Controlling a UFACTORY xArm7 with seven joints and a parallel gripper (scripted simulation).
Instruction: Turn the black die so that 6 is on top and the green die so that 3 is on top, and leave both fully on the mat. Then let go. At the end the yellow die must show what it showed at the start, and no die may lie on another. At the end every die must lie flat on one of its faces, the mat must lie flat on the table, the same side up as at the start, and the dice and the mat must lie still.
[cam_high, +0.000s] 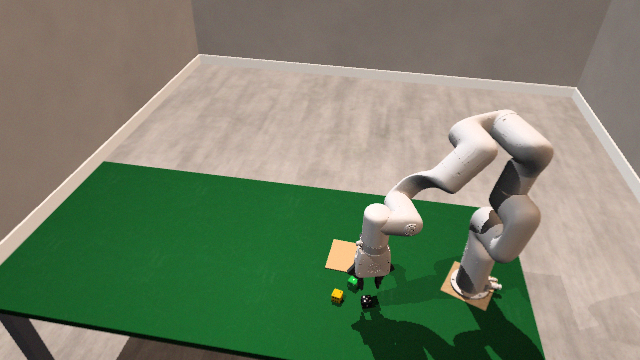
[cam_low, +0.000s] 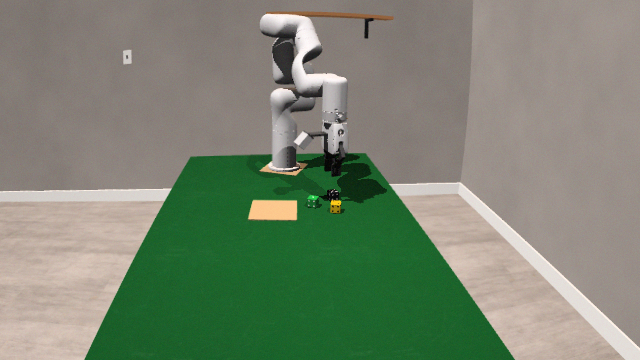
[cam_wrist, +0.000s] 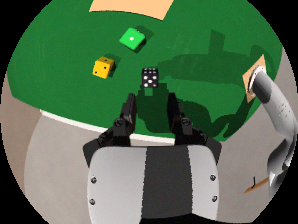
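My hand is 9 cm above the black die. From my hand the other things lie so: green die: 5 cm ahead, 6 cm to the right, 9 cm below; then tan mat: 9 cm ahead, 18 cm to the right, 11 cm below; then yellow die: 9 cm ahead, 9 cm below.
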